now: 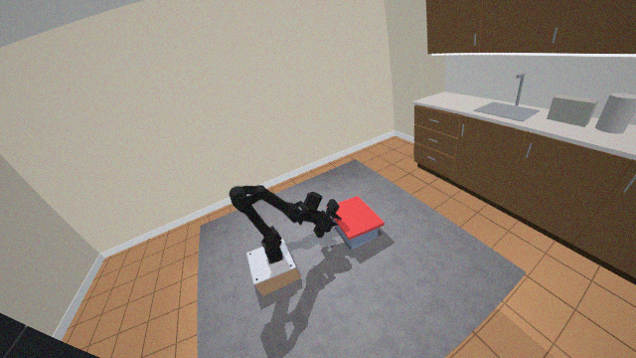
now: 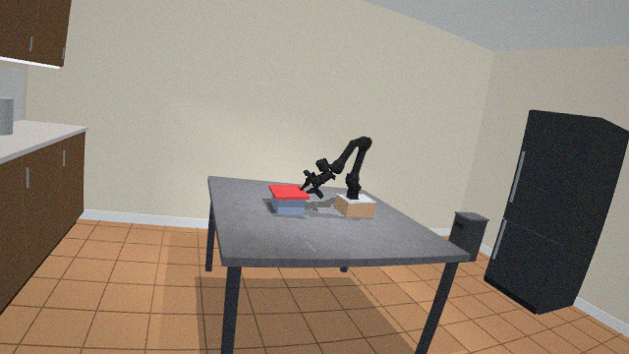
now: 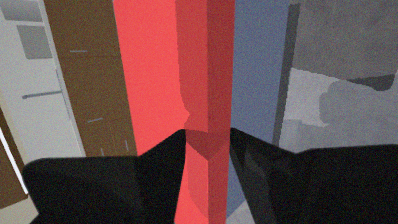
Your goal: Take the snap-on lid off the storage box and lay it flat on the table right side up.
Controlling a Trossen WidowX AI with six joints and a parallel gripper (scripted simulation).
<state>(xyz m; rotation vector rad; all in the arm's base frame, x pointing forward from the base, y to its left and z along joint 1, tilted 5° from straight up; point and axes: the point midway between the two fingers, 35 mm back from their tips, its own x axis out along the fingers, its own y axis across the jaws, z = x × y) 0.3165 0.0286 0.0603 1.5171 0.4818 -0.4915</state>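
Now: the lid 8 cm ahead of my gripper tip. From my gripper tip the other things lie so: storage box (7 cm ahead, 6 cm below).
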